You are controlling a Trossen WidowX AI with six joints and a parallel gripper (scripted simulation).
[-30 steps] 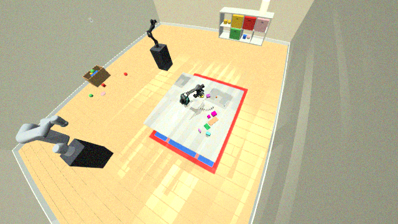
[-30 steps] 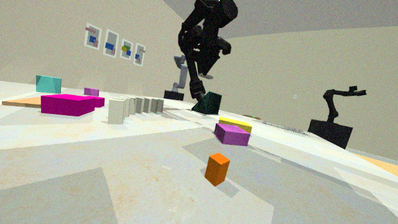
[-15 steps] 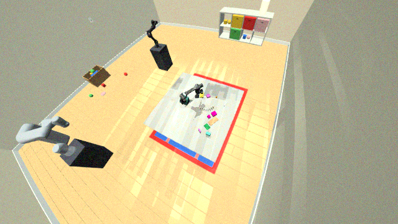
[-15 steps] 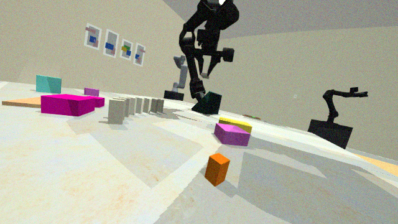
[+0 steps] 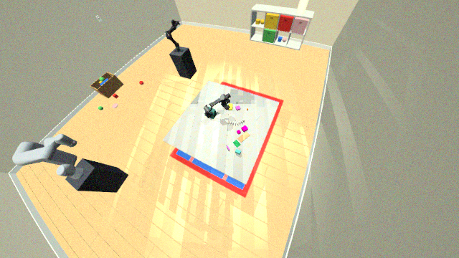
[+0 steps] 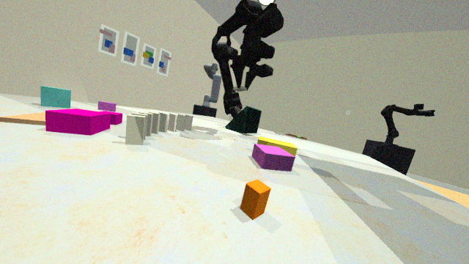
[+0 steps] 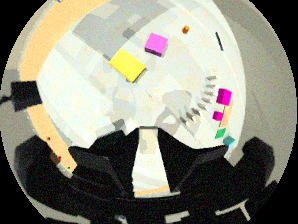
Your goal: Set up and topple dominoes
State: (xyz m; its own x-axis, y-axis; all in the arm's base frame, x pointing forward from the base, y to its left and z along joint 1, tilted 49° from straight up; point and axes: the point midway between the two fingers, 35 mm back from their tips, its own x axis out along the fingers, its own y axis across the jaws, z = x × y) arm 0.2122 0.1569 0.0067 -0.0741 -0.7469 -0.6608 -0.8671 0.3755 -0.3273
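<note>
The flat yellow block is 1 cm ahead of my gripper tip, 15 cm to the left of it and 15 cm below it. Round my gripper tip: magenta block: 34 cm ahead, 13 cm to the right, 15 cm below; orange block: 27 cm ahead, 19 cm to the left, 15 cm below; purple block: 12 cm ahead, 17 cm to the left, 15 cm below.
</note>
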